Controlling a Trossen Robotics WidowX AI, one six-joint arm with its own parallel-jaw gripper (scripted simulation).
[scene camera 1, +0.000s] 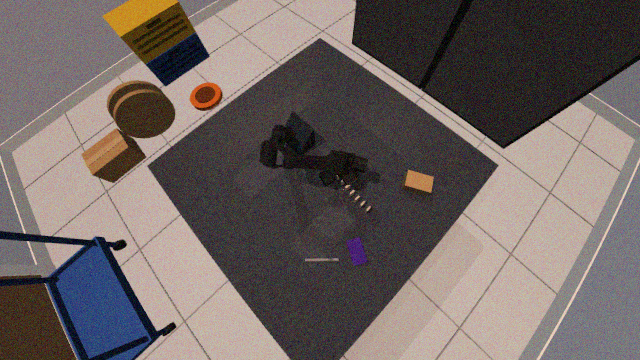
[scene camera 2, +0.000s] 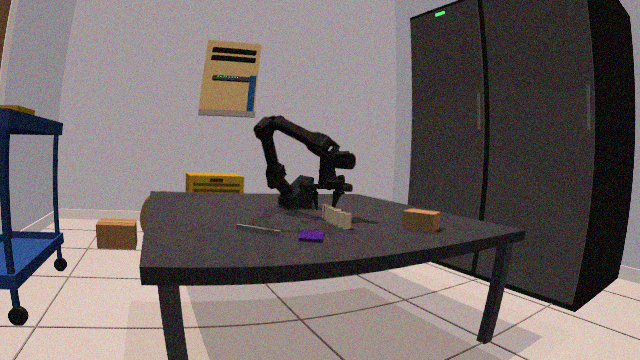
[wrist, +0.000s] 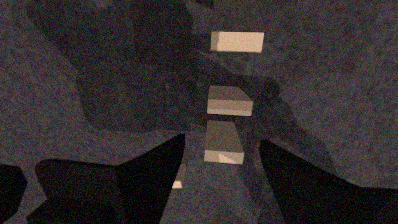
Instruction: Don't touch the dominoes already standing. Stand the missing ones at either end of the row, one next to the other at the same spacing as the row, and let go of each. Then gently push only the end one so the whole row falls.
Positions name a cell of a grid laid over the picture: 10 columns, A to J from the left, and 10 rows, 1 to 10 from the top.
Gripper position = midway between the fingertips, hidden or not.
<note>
My gripper (scene camera 2: F6) is open, with nothing in its grasp. Also in view: a tan block (scene camera 2: G7).
My gripper shows as well in the wrist view (wrist: F7). The wrist view misses the tan block: it is out of frame.
</note>
